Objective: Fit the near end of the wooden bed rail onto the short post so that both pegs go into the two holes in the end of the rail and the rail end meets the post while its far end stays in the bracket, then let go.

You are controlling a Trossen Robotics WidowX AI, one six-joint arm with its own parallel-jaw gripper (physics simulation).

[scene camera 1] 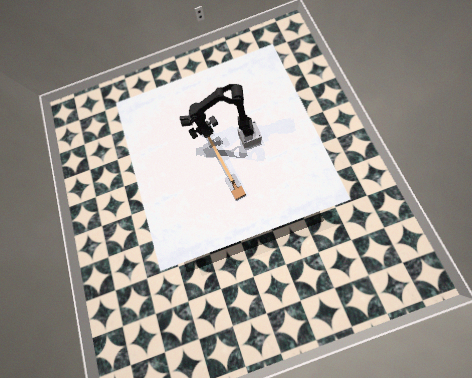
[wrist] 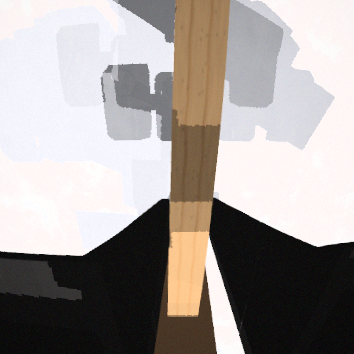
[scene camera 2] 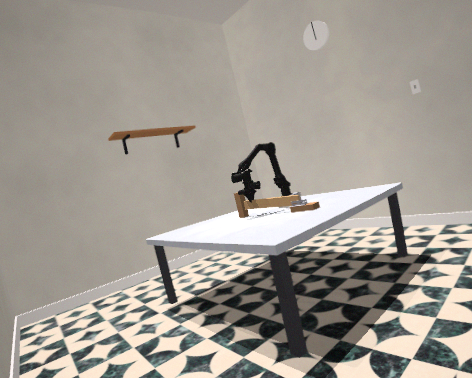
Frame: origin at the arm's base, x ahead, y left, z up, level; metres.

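Seen in the pictures: gripper, fingertip midpoint: (wrist: 187,206) (scene camera 2: 252,202); arm's base at its link origin: (scene camera 1: 248,131) (scene camera 2: 286,195).
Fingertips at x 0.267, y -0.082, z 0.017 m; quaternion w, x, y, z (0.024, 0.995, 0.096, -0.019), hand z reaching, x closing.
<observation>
Pixels of each thing's top centre, then the offset from my fingertips to it. "*": a spot on its surface instead. Level surfaces: height alone.
- long wooden bed rail at its top centre: (scene camera 2: 268,196) (scene camera 1: 216,150) 0.150 m left, 0.023 m back, 0.017 m up
- short post at a spot on its surface: (wrist: 185,337) * 0.080 m right, 0.015 m ahead, 0.022 m up
- grey bracket at its top centre: (scene camera 2: 298,200) (scene camera 1: 232,180) 0.363 m left, 0.055 m back, 0.032 m down
- brown far block at its top centre: (scene camera 2: 304,204) (scene camera 1: 234,186) 0.394 m left, 0.059 m back, 0.062 m down
- white table at its surface level: 0.097 m down
The long wooden bed rail (scene camera 1: 221,159) (scene camera 2: 275,202) (wrist: 201,75) runs from the short post (scene camera 2: 241,205) (wrist: 185,337) to the grey bracket (scene camera 2: 299,201) on the brown far block (scene camera 1: 239,193) (scene camera 2: 307,207). In scene camera 2 the rail looks about level, above the table, with its far end at the bracket. My gripper (scene camera 1: 208,134) (scene camera 2: 251,198) (wrist: 187,206) is shut on the rail near its near end, from above. In the wrist view the near end overlaps the dark post face. The pegs and holes do not show, and any gap there cannot be told.
The rail, post and far block are on the white table (scene camera 1: 175,215) (scene camera 2: 215,232). The arm's base (scene camera 1: 250,136) stands beside the rail, towards the right in scene camera 1. A wooden shelf (scene camera 2: 152,132) hangs on the wall, away from the table.
</observation>
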